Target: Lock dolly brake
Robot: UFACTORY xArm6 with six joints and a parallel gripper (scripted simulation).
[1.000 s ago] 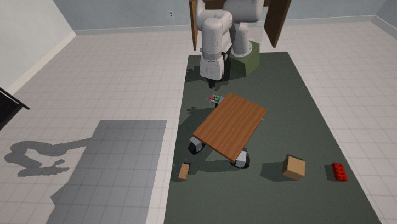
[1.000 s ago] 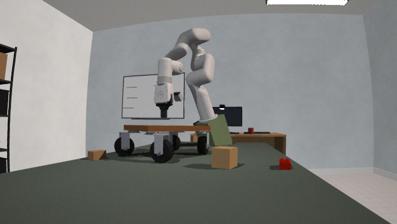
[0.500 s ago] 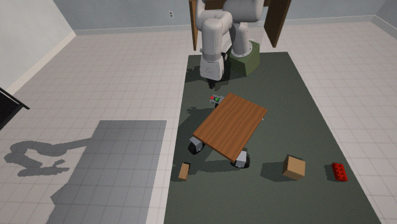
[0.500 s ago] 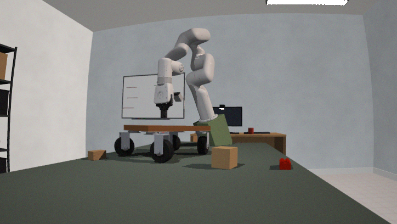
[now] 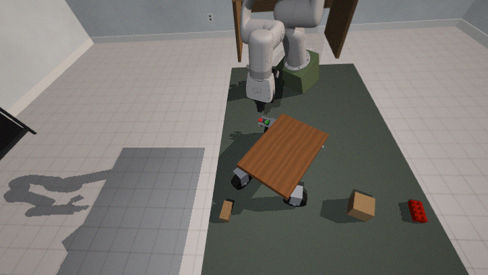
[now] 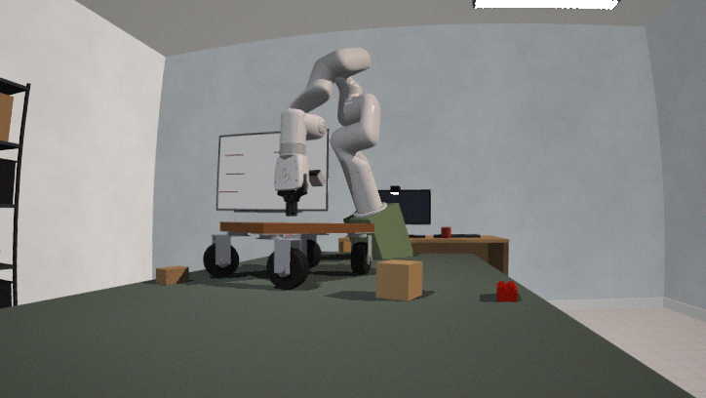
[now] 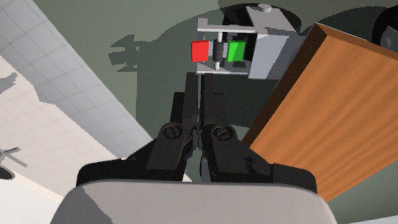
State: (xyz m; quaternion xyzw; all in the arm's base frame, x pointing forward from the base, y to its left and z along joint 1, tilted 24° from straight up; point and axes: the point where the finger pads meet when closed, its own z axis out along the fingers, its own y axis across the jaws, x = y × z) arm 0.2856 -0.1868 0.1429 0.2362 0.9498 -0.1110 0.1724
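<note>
Now: hand 10 mm short of the brake pedal, 10 mm to the right of it and 80 mm above it. From my hand the other things lie so: red toy brick (420 mm ahead, 460 mm to the left, 150 mm below); cardboard box (390 mm ahead, 280 mm to the left, 130 mm below); small wooden block (350 mm ahead, 170 mm to the right, 150 mm below).
</note>
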